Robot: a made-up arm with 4 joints. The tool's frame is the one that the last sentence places.
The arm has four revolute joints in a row. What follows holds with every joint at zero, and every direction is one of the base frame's.
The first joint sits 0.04 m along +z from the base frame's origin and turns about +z.
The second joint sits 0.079 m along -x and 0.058 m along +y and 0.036 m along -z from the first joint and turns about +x.
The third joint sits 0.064 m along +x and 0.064 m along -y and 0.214 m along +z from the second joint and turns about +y.
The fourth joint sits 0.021 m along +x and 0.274 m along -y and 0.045 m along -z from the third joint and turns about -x.
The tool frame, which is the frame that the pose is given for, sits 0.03 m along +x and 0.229 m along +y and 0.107 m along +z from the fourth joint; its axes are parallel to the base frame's.
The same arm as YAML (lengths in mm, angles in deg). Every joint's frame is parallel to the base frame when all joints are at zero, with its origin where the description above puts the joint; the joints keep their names.
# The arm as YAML. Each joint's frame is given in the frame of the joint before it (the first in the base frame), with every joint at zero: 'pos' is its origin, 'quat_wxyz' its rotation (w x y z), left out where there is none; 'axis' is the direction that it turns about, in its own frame. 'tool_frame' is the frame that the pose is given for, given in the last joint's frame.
length_unit: mm
angle_unit: deg
joints:
  - joint: joint 1
    pos: [0.0, 0.0, 40.0]
    axis: "+z"
  - joint: joint 2
    pos: [-79.0, 58.0, -36.0]
    axis: "+x"
  - joint: joint 3
    pos: [64.0, -64.0, 214.0]
    axis: "+y"
  - joint: joint 4
    pos: [21.0, -274.0, -45.0]
    axis: "-x"
tool_frame:
  pos: [30.0, 229.0, 107.0]

